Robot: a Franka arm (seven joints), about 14 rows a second.
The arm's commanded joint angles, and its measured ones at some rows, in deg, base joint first. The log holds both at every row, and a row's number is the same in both.
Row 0, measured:
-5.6 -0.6 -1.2 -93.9 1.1 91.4 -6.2
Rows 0 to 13, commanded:
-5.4 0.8 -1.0 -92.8 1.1 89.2 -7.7
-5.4 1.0 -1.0 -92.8 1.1 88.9 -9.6
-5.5 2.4 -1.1 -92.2 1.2 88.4 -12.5
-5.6 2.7 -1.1 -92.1 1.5 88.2 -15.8
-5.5 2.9 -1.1 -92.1 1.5 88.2 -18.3
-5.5 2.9 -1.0 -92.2 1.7 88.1 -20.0
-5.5 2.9 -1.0 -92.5 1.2 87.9 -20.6
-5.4 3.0 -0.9 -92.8 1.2 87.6 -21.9
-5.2 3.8 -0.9 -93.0 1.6 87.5 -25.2
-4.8 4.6 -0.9 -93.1 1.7 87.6 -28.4
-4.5 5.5 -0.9 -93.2 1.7 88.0 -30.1
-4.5 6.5 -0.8 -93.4 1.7 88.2 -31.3
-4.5 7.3 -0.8 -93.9 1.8 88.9 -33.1
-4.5 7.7 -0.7 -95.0 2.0 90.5 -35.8
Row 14, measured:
-4.7 6.3 -0.5 -94.3 1.1 89.0 -31.2
